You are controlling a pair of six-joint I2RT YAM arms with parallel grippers.
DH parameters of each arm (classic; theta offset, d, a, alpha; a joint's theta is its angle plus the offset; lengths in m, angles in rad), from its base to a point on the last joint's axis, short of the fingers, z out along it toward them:
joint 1: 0 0.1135 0.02 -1.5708
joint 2: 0 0 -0.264 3.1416
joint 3: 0.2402 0 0.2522 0
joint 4: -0.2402 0 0.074 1.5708
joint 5: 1.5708 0 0 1.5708
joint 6: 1.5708 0.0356 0 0
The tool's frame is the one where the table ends.
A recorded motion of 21 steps. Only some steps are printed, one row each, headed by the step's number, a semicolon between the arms.
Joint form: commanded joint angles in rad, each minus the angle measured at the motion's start. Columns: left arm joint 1, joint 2, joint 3, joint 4, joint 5, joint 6; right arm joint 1, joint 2, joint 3, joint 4, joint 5, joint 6.
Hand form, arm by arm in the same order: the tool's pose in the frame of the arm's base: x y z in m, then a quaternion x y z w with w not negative. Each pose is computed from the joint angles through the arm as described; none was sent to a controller.
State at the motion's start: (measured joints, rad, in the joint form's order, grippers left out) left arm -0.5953 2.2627 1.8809 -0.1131 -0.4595 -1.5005; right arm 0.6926 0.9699 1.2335 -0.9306 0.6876 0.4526
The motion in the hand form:
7: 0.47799 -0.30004 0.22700 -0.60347 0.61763 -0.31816 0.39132; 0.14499 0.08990 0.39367 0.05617 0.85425 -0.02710 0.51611
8: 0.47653 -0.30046 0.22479 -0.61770 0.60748 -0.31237 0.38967; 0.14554 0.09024 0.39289 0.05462 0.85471 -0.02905 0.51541
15: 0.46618 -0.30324 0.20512 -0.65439 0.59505 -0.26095 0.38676; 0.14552 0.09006 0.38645 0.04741 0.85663 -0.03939 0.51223
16: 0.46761 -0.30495 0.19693 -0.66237 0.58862 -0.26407 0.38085; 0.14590 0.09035 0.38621 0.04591 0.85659 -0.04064 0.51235
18: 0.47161 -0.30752 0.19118 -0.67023 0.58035 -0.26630 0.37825; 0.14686 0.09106 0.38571 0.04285 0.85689 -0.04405 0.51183
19: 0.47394 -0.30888 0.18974 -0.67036 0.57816 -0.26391 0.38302; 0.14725 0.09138 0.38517 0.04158 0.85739 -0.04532 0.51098
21: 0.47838 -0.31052 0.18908 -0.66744 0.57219 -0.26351 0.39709; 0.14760 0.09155 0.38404 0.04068 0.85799 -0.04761 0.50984
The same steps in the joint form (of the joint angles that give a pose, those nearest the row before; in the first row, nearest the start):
7: -0.0001 0.2176 0.4086 -0.3262 -0.1254 -0.3387; -0.0038 -0.0068 0.0072 0.0025 0.0056 0.0132
8: -0.0032 0.2229 0.4168 -0.3539 -0.1450 -0.3805; -0.0042 -0.0053 0.0050 0.0039 0.0063 0.0098
15: -0.0213 0.2482 0.4273 -0.4910 -0.2134 -0.5026; -0.0038 -0.0127 -0.0222 0.0106 0.0134 -0.0050
16: -0.0221 0.2643 0.4270 -0.4818 -0.2093 -0.5310; -0.0038 -0.0116 -0.0231 0.0128 0.0142 -0.0090
18: -0.0219 0.2996 0.4714 -0.4960 -0.2119 -0.5574; -0.0038 -0.0076 -0.0234 0.0148 0.0164 -0.0163
19: -0.0220 0.3211 0.5057 -0.5099 -0.2235 -0.5568; -0.0038 -0.0059 -0.0244 0.0148 0.0165 -0.0182
21: -0.0212 0.3511 0.5535 -0.5117 -0.2515 -0.5430; -0.0041 -0.0051 -0.0277 0.0148 0.0181 -0.0196

